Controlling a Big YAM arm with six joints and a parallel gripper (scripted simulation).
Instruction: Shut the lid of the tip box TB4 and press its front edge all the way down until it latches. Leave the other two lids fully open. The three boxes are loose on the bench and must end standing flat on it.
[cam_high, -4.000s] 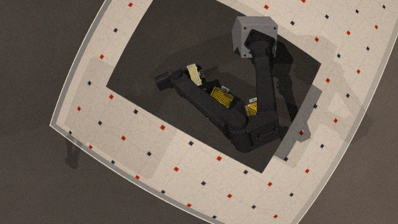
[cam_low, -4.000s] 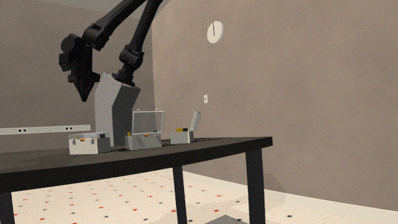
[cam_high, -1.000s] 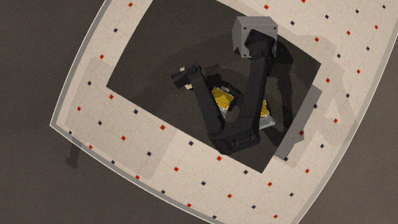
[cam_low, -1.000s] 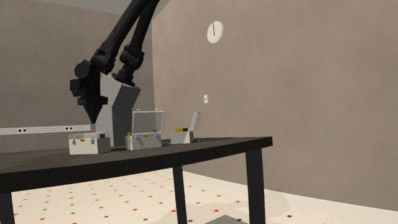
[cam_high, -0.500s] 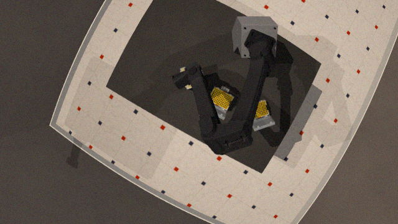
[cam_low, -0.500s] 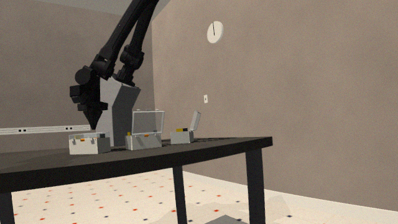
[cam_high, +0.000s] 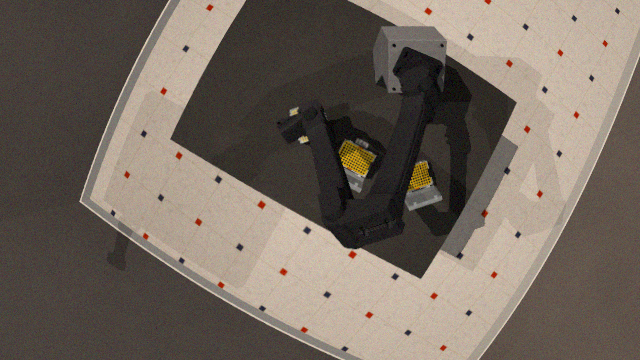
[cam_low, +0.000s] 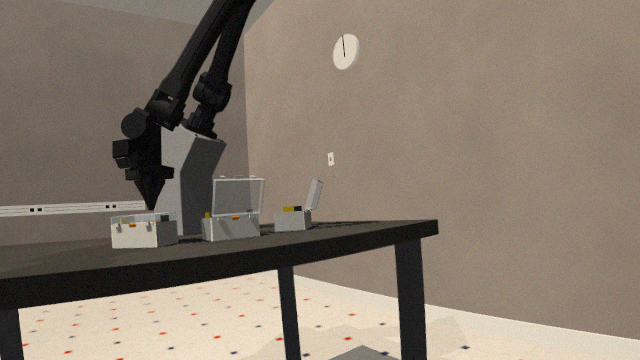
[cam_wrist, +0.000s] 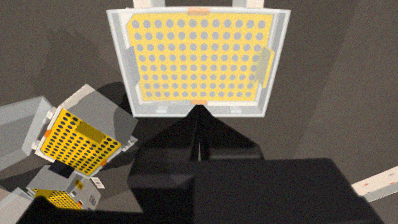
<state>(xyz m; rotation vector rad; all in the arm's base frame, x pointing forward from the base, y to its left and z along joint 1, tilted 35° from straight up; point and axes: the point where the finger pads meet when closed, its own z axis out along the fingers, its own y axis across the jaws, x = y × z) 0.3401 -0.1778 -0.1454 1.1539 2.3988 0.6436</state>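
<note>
My gripper is now 30 mm above the lid, 20 mm to the left of it and 20 mm short of it.
</note>
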